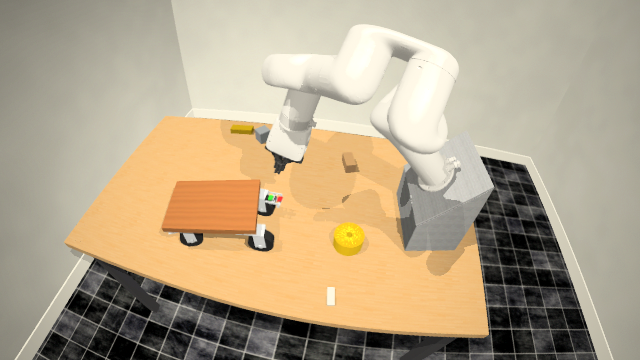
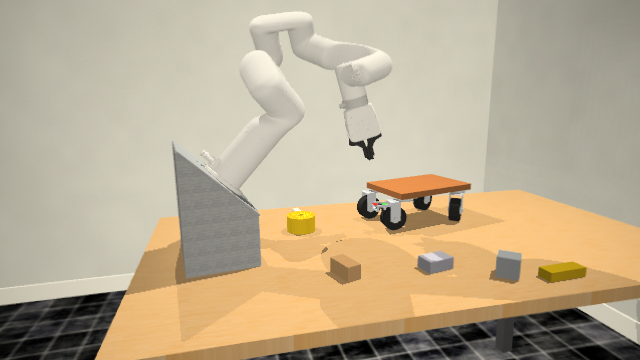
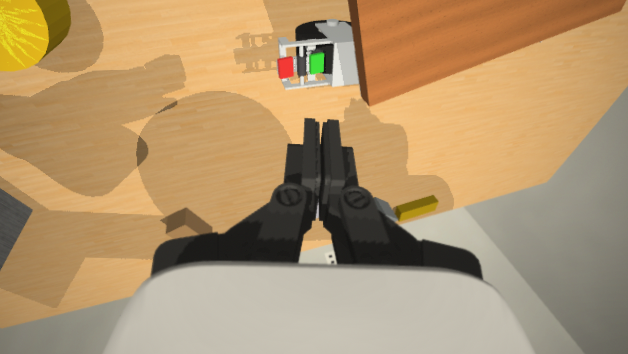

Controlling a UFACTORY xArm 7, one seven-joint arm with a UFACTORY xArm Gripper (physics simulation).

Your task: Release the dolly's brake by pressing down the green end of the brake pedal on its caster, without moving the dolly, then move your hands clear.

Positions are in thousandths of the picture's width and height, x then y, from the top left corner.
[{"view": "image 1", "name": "my gripper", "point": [435, 474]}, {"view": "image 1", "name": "dolly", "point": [334, 574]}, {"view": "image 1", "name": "yellow cylinder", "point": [545, 660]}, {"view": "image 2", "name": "my gripper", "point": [579, 440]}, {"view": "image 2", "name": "dolly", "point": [657, 524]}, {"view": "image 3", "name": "my gripper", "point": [507, 403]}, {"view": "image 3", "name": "dolly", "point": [630, 154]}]
